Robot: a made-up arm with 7 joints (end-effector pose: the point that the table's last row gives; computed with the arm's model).
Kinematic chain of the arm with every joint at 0, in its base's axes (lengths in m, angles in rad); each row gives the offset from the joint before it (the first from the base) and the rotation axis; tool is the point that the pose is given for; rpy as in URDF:
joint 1: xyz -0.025 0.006 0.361 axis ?
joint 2: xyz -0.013 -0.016 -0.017 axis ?
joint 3: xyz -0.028 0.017 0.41 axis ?
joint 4: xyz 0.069 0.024 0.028 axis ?
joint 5: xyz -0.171 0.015 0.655 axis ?
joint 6: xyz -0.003 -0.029 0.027 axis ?
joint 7: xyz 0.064 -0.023 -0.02 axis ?
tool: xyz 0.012 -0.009 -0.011 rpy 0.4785 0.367 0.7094
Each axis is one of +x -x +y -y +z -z.
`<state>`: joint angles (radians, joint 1 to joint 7).
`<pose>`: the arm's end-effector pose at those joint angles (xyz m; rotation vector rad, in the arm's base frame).
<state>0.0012 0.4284 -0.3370 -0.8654 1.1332 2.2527 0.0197</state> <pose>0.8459 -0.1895 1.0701 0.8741 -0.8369 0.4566</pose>
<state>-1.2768 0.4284 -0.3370 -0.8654 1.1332 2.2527 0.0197</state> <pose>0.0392 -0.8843 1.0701 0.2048 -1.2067 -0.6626</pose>
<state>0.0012 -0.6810 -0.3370 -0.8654 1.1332 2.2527 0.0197</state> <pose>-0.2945 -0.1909 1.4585 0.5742 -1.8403 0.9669</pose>
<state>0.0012 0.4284 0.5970 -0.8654 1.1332 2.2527 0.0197</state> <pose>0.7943 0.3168 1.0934 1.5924 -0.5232 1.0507</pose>
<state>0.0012 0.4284 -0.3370 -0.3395 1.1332 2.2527 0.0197</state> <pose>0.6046 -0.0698 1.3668 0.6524 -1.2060 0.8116</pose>
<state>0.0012 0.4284 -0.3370 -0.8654 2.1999 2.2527 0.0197</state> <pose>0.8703 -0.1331 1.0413 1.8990 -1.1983 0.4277</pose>
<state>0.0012 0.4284 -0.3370 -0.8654 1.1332 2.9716 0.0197</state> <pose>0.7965 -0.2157 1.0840 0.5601 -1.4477 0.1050</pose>
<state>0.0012 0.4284 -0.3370 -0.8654 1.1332 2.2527 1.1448</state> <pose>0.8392 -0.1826 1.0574 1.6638 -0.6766 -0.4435</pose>
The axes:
joint 1: +z
joint 2: +y
joint 3: +z
joint 4: -y
joint 5: +z
joint 6: -y
joint 7: -z

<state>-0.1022 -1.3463 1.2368 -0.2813 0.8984 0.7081 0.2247</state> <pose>-1.1248 0.3211 0.5792 -1.1823 -0.0113 2.0883</pose>
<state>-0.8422 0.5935 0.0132 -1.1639 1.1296 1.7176 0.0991</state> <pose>0.6913 -0.7395 0.6491 1.3813 -0.4379 -0.1256</pose>
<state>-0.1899 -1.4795 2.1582 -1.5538 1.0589 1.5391 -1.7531</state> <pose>-0.5211 0.7699 -0.1218 0.7060 -1.1548 -1.8614</pose>
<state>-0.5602 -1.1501 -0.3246 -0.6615 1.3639 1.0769 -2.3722</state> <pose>-0.7658 0.4094 1.1440 2.4911 -0.0614 -1.6537</pose>
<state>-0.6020 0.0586 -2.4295 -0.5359 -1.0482 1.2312 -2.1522</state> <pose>-0.2916 -0.0196 1.5169 1.2713 1.0135 -1.0217</pose>
